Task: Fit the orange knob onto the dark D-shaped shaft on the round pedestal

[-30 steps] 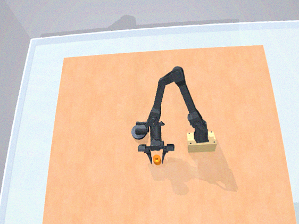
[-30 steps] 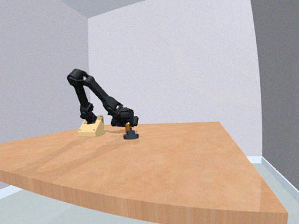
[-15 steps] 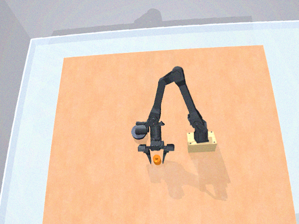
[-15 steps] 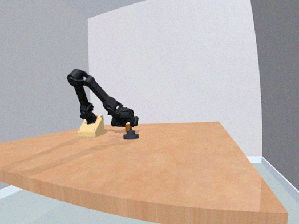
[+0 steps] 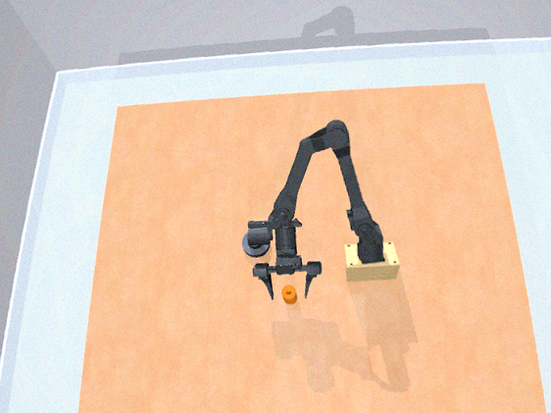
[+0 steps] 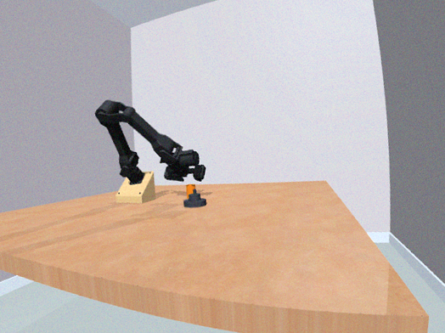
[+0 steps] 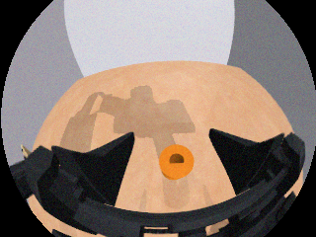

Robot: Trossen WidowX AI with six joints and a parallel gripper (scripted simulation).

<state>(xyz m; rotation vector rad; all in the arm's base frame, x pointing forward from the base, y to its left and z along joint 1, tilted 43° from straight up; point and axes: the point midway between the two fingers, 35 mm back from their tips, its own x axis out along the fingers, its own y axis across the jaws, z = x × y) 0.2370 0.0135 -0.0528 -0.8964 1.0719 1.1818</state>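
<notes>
The orange knob is 5 cm below my gripper tip and 3 cm to the right of it. Round my gripper tip: dark round pedestal (21 cm to the right, 8 cm ahead, 5 cm below).
</notes>
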